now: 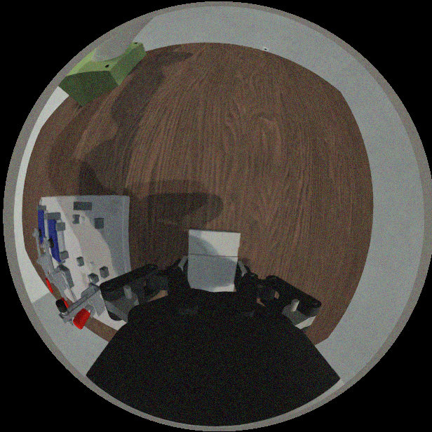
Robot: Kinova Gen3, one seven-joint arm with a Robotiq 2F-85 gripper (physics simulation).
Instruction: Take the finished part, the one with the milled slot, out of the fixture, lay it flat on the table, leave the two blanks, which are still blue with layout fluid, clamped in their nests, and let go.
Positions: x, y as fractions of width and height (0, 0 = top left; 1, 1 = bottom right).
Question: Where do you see a finished part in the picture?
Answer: At 0.49, 0.59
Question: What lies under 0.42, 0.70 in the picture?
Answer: My gripper.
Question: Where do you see a white fixture plate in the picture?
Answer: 0.25, 0.57
